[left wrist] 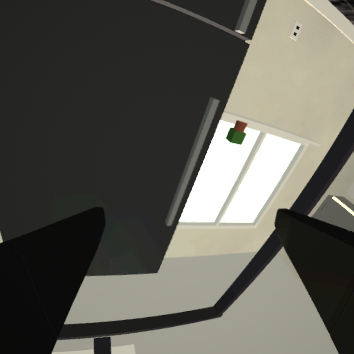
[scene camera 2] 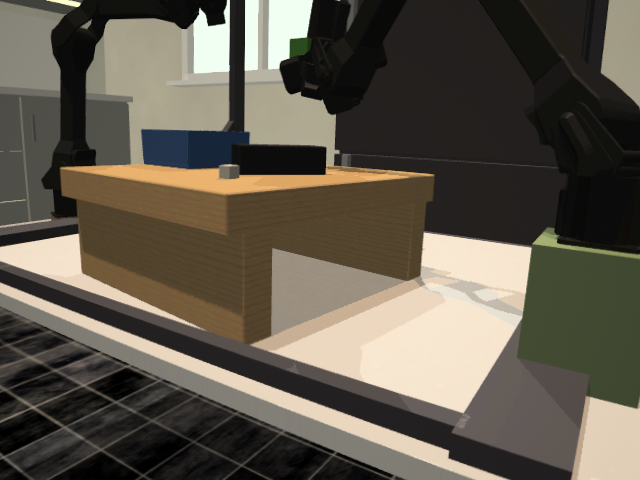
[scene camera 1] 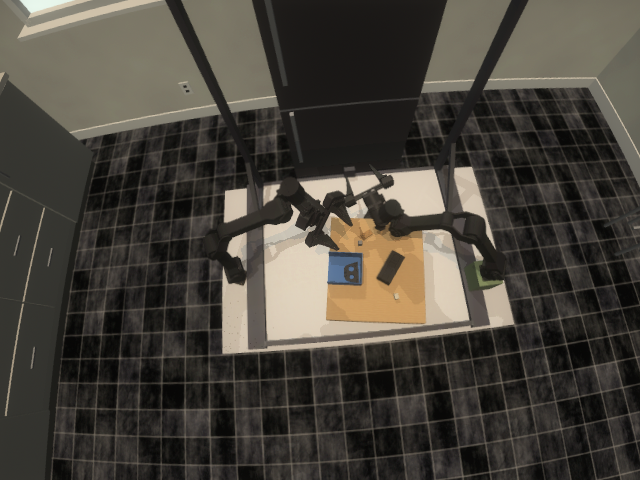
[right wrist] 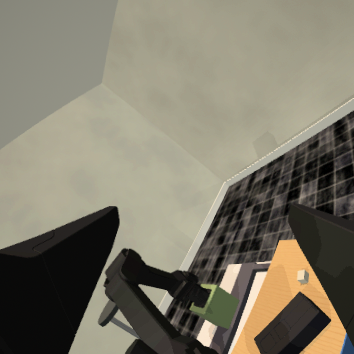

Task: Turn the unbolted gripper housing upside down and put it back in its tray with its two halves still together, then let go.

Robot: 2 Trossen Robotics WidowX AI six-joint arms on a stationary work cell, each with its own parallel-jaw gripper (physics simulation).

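Frame: origin at the left arm's base, x ahead, y left, z up, level; centimetres.
Seen in the pictures: left gripper, fingertip midpoint: [left wrist: 191, 216] [scene camera 1: 357, 170]; right gripper, fingertip midpoint: [scene camera 1: 344, 238] [right wrist: 203, 213]; left arm's base, link origin: [scene camera 2: 598, 242] [scene camera 1: 488, 272] [right wrist: 202, 297]; right arm's base, link origin: [scene camera 2: 68, 214] [scene camera 1: 237, 276].
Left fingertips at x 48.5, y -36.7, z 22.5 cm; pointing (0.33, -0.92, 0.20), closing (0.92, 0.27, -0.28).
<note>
Pixels of each thing's middle, then the offset from my left fingertips to it.
- dark piece with rounded holes, body centre: [scene camera 1: 351, 272] dx +5.6, dy +31.9, dz -18.0 cm
- blue tray, body centre: [scene camera 2: 195, 148] [scene camera 1: 344, 269] dx +7.7, dy +30.6, dz -16.7 cm
- black box, body centre: [scene camera 2: 278, 159] [right wrist: 290, 330] [scene camera 1: 390, 267] dx -9.1, dy +31.7, dz -17.5 cm
- small pale cube, body centre: [scene camera 2: 229, 171] [right wrist: 302, 276] [scene camera 1: 396, 296] dx -9.8, dy +42.3, dz -18.7 cm
- small grey cube, body centre: [scene camera 1: 360, 243] dx +0.8, dy +20.8, dz -18.2 cm
A dark piece with rounded holes [scene camera 1: 351, 265], apparently the gripper housing, lies in the right part of the blue tray [scene camera 1: 336, 268] [scene camera 2: 165, 148] on the wooden stand. Its halves and which side faces up are too small to tell. My right gripper [scene camera 1: 344, 237] [right wrist: 203, 213] is open and empty, above the stand's back left, near the tray's back edge in scene camera 1. My left gripper [scene camera 1: 359, 169] [left wrist: 191, 216] is open and empty, farther back, its fingers pointing away from the tray toward the dark cabinet. The tray's walls hide the housing in scene camera 2.
A black box [scene camera 1: 390, 267] [scene camera 2: 279, 159] [right wrist: 292, 327] lies right of the tray on the wooden stand [scene camera 1: 361, 310] [scene camera 2: 155, 180]. A small pale cube [scene camera 1: 396, 296] [scene camera 2: 229, 171] [right wrist: 302, 276] lies in front of it; a small grey cube [scene camera 1: 360, 242] lies behind the tray.
</note>
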